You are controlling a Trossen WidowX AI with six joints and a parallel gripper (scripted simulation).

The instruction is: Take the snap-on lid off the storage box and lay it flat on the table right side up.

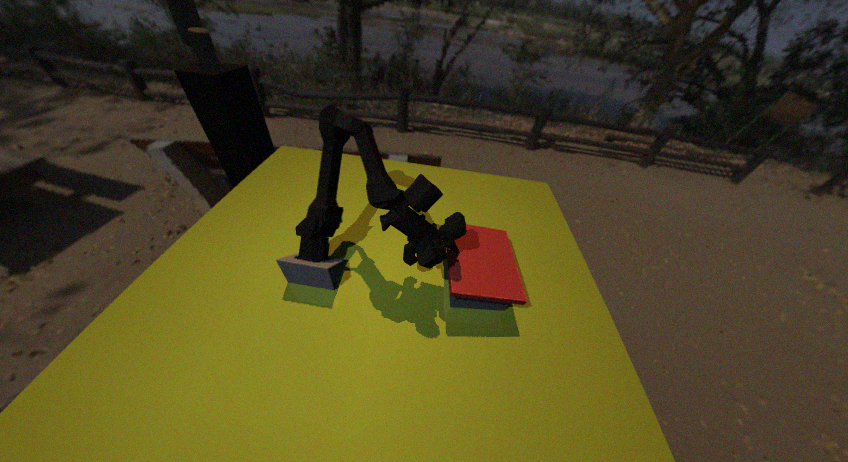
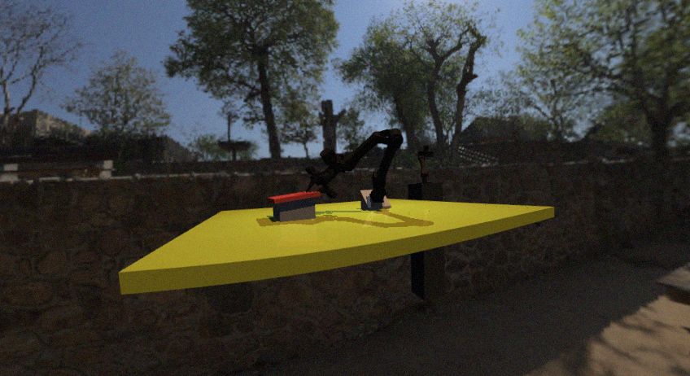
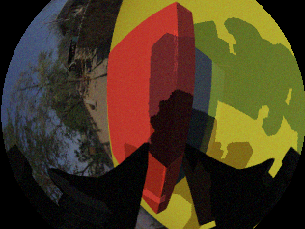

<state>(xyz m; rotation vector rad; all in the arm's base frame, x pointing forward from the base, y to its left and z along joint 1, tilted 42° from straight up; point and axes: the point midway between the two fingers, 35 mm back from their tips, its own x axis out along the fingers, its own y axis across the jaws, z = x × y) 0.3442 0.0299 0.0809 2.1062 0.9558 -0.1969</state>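
Now: gripper tip 8 cm short of the red lid and 1 cm to the right of it. Also, from my gripper tip: storage box 8 cm ahead, 5 cm below, 1 cm to the left.
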